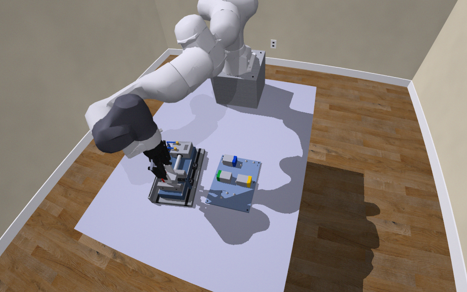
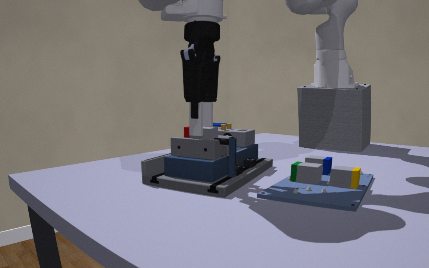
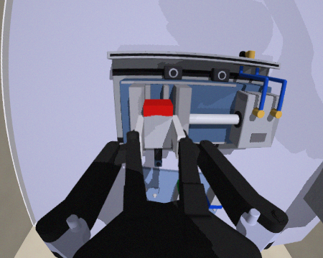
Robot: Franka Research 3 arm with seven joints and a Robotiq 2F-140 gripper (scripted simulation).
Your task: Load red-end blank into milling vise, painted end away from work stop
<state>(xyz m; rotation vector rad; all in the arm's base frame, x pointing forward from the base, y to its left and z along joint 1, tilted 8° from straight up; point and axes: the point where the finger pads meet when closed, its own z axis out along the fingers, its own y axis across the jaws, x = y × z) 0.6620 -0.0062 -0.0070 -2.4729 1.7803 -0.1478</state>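
Now: the red-ended blank 4 cm below my hand. Round my hand: hosed end block (16 cm behind, 5 cm to the right, 6 cm below); then fixed jaw (3 cm ahead, 1 cm to the left, 6 cm below); then blue work stop rod (2 cm behind, 6 cm to the left, 8 cm below).
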